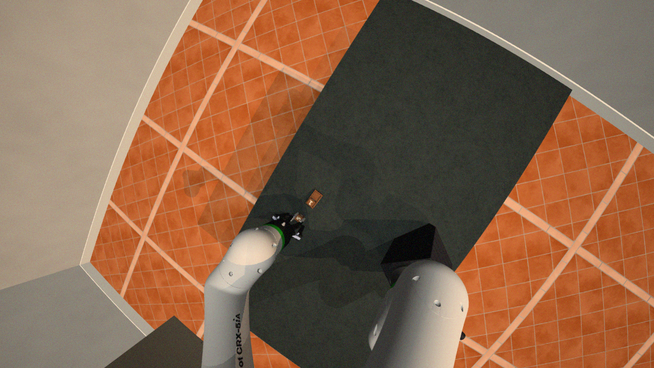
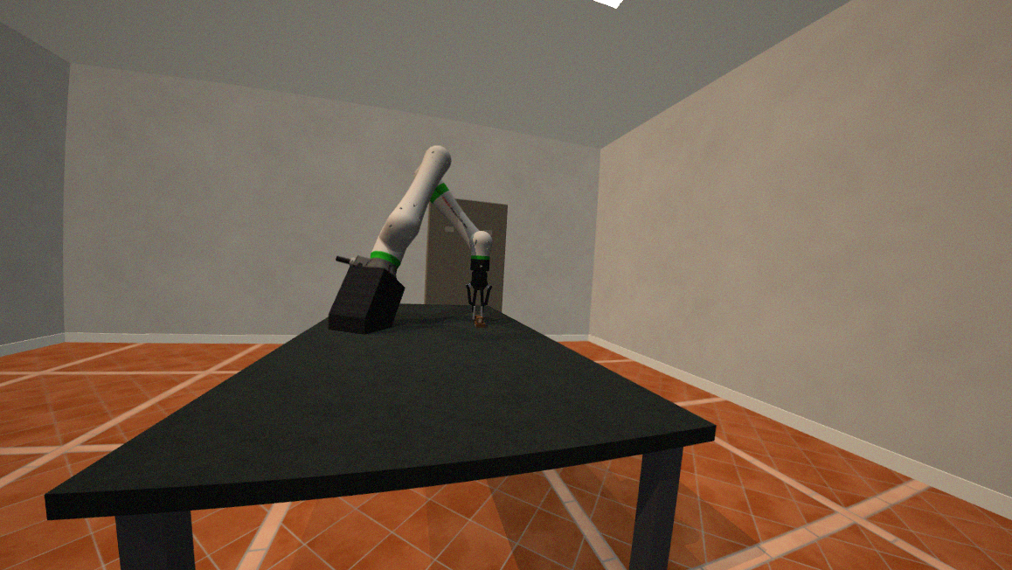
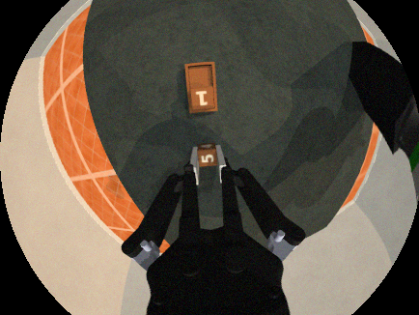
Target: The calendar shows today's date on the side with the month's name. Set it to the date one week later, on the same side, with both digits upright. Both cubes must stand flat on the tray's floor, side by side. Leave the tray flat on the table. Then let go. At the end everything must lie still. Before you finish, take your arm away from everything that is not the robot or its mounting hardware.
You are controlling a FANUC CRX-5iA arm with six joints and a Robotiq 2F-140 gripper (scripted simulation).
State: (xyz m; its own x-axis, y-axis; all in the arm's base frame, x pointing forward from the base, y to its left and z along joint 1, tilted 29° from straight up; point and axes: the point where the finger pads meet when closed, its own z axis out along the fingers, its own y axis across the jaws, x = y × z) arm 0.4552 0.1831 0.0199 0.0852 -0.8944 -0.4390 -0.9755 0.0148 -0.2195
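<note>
My gripper is now 3 cm above the brown cube. From my hand the other things lie so: brown tray (1 cm ahead, 11 cm to the right, 4 cm below).
</note>
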